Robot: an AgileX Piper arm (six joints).
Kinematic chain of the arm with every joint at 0, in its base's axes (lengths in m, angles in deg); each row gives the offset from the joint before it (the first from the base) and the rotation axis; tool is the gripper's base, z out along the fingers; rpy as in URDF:
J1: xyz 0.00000 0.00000 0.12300 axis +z
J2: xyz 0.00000 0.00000 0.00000 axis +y
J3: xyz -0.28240 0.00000 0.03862 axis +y
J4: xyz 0.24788 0.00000 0.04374 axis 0.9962 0 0.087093
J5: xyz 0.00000 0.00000 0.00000 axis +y
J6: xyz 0.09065 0.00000 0.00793 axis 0.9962 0 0.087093
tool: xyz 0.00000 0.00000 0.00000 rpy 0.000 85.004 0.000
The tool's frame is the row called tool.
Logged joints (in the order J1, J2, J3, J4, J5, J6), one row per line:
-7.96 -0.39 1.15 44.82 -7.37 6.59
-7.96 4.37 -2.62 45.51 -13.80 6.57
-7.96 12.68 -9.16 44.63 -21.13 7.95
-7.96 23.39 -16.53 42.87 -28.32 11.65
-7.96 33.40 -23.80 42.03 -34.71 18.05
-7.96 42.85 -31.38 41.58 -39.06 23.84
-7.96 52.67 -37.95 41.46 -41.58 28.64
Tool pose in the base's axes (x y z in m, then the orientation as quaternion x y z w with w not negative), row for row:
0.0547 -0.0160 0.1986 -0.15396 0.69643 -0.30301 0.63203
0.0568 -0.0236 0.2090 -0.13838 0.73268 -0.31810 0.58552
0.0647 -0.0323 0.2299 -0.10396 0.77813 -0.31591 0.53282
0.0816 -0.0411 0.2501 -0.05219 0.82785 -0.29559 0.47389
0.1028 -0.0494 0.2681 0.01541 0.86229 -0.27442 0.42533
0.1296 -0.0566 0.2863 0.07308 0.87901 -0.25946 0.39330
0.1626 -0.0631 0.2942 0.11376 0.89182 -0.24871 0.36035
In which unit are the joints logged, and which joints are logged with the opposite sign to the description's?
The joints are logged in degrees. Opposite sign: J4, J5.
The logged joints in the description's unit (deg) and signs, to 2 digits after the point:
-7.96 -0.39 1.15 -44.82 7.37 6.59
-7.96 4.37 -2.62 -45.51 13.80 6.57
-7.96 12.68 -9.16 -44.63 21.13 7.95
-7.96 23.39 -16.53 -42.87 28.32 11.65
-7.96 33.40 -23.80 -42.03 34.71 18.05
-7.96 42.85 -31.38 -41.58 39.06 23.84
-7.96 52.67 -37.95 -41.46 41.58 28.64

